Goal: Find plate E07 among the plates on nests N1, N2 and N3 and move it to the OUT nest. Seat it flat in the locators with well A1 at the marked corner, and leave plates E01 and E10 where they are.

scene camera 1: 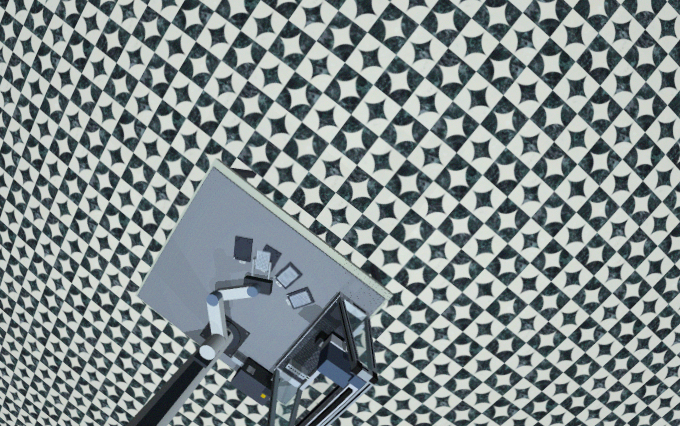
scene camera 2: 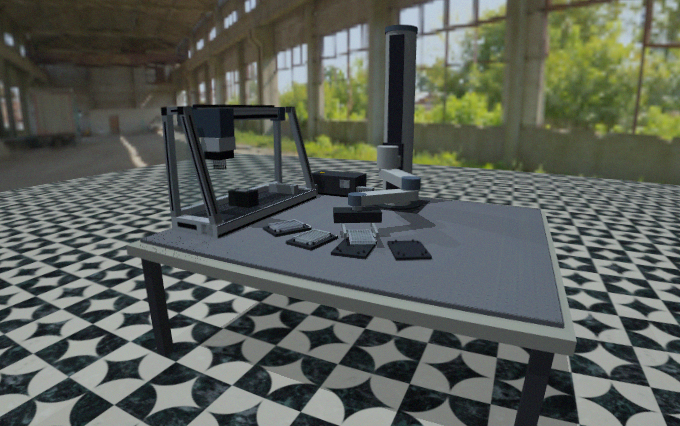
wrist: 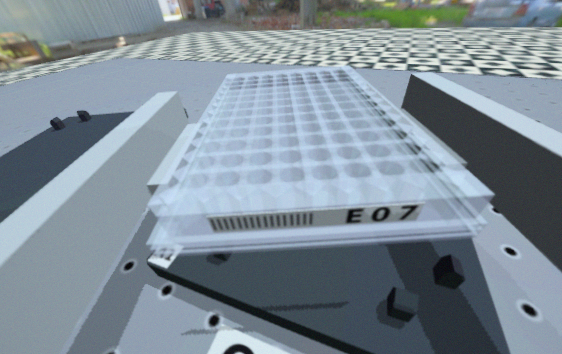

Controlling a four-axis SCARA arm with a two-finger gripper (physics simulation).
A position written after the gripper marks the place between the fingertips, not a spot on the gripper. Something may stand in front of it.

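Observation:
OUT nest (wrist: 432,289) in sight. Gripper (wrist: 294,104), (scene camera 2: 361,235) too.

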